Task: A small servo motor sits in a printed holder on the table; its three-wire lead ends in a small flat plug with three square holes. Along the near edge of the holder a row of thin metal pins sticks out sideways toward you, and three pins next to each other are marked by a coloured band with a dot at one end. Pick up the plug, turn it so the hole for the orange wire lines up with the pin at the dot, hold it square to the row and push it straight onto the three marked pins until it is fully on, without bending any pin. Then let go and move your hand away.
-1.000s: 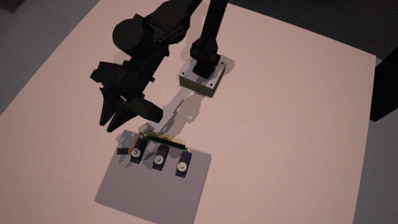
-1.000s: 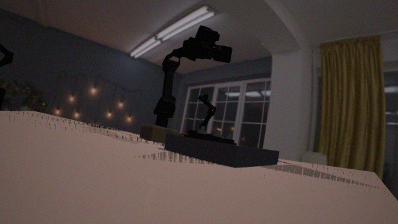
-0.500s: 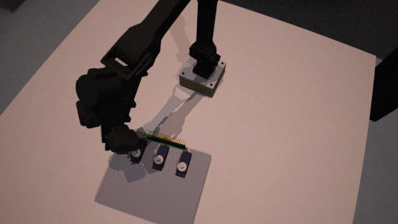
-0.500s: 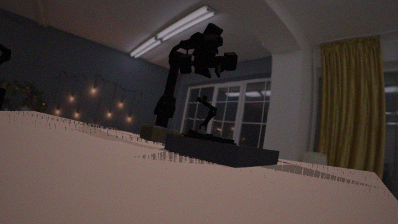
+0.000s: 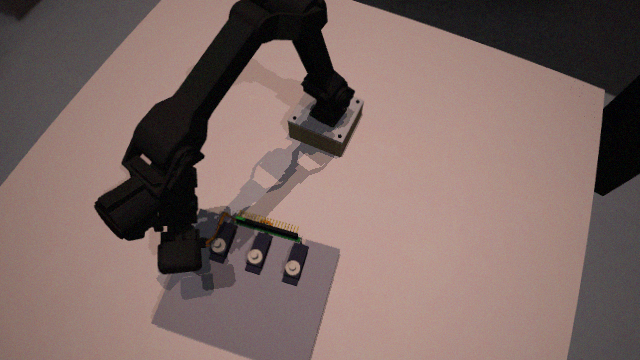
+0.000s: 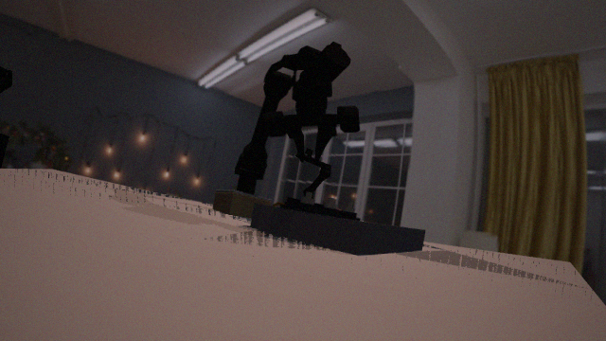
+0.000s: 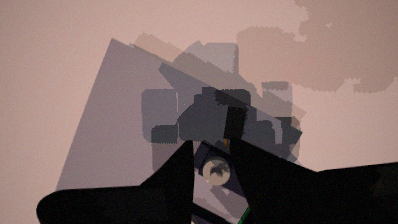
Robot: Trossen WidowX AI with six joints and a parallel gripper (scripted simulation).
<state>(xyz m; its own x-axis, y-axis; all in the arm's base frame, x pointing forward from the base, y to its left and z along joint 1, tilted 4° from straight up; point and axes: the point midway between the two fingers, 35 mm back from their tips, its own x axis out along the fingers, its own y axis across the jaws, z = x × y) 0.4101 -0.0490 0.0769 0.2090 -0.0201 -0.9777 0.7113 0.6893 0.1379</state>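
My gripper tip is 100 mm past the bright green band, 70 mm above it and 40 mm to the right of it. Also, from my gripper tip: grey holder plate: 130 mm to the left, 110 mm below, 40 mm ahead; dot: 100 mm behind, 70 mm below, 40 mm to the left.
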